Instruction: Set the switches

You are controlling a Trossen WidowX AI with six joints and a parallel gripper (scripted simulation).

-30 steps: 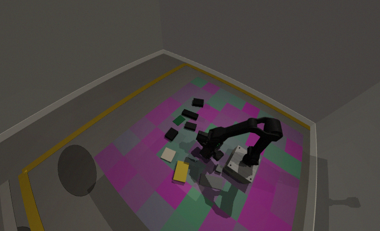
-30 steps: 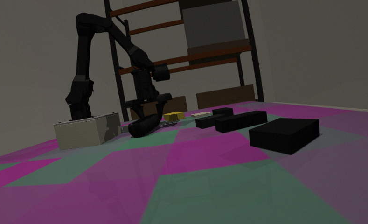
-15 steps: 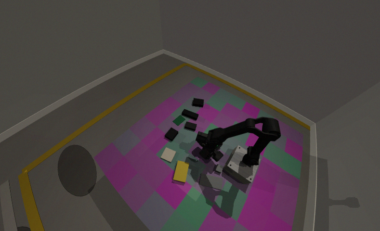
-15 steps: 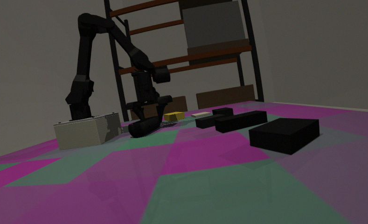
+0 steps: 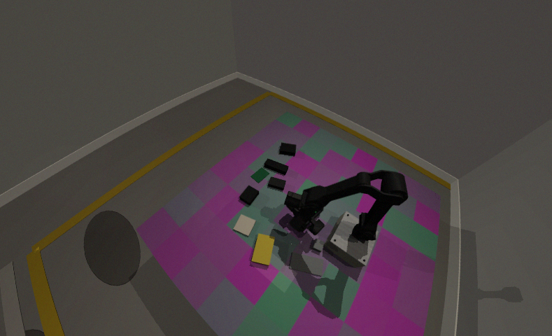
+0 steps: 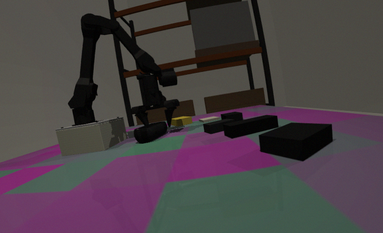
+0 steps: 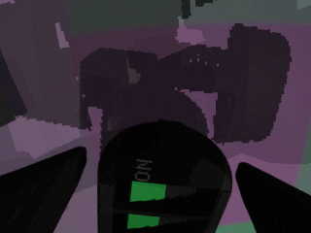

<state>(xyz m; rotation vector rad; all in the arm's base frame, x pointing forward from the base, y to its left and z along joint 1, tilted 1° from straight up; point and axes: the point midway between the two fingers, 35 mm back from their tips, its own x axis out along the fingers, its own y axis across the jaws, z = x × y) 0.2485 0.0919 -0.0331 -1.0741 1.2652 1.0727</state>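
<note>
Right now the small grey piece is 13 cm behind my gripper tip, 4 cm to the left of it and 1 cm below it. The rest, counted from my gripper tip: yellow block 6 cm ahead, 21 cm to the left, 1 cm below; grey plate 13 cm behind, 14 cm to the left, 2 cm below; cream plate 20 cm ahead, 19 cm to the left, 2 cm below.
</note>
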